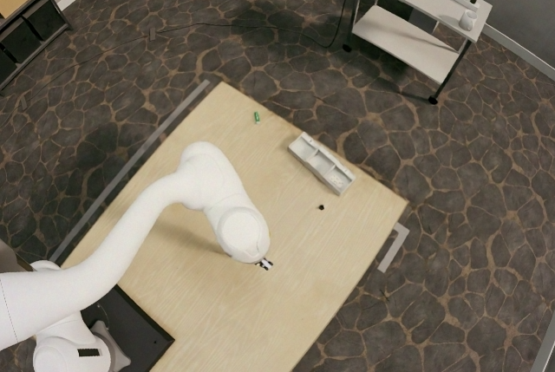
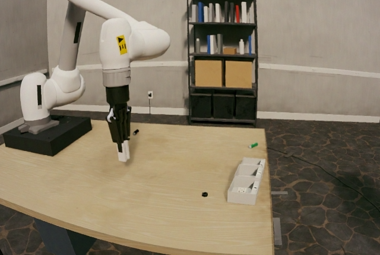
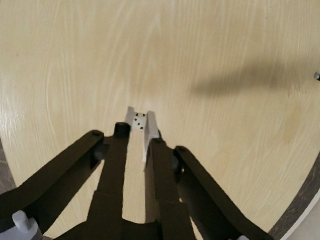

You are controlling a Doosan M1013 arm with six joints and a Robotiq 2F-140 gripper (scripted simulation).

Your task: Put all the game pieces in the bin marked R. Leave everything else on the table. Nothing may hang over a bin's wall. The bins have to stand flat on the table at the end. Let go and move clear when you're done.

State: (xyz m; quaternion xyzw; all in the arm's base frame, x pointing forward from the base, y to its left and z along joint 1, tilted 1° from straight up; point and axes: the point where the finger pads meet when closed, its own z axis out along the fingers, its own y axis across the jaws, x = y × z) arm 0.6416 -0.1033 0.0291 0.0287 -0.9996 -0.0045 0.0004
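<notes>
My gripper is now 390 mm short of the white domino, 90 mm above it and 10 mm to the right of it. The rest, counted from my hand: small black ring: 280 mm ahead, 100 mm below, 10 mm to the right; then white die: 30 mm below; then bin: 400 mm ahead, 100 mm to the left, 80 mm below.
</notes>
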